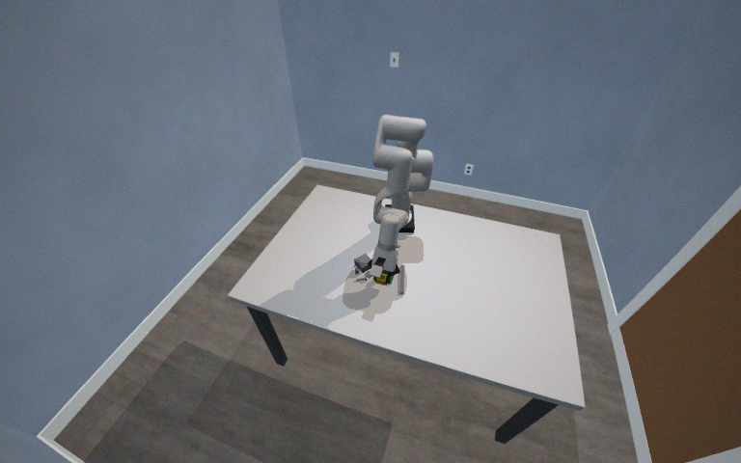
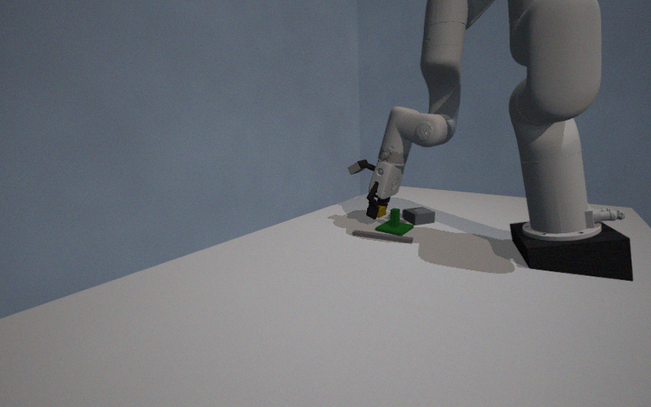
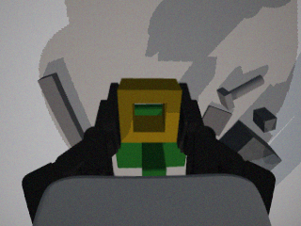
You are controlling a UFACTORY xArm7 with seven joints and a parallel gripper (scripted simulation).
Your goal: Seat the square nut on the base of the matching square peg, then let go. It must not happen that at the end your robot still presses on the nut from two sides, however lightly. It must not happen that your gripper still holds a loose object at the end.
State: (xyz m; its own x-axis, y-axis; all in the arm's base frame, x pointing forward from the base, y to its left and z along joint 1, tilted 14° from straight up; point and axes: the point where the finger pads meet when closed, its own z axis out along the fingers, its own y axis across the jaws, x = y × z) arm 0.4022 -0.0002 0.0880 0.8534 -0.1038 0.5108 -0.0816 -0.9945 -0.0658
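My gripper is now 60 mm past the green base and 30 mm above it. Round my hand: bolt (10 mm behind, 90 mm to the right, 40 mm below); grey block (90 mm behind, 110 mm to the right, 40 mm below); long grey bar (50 mm behind, 80 mm to the left, 50 mm below).
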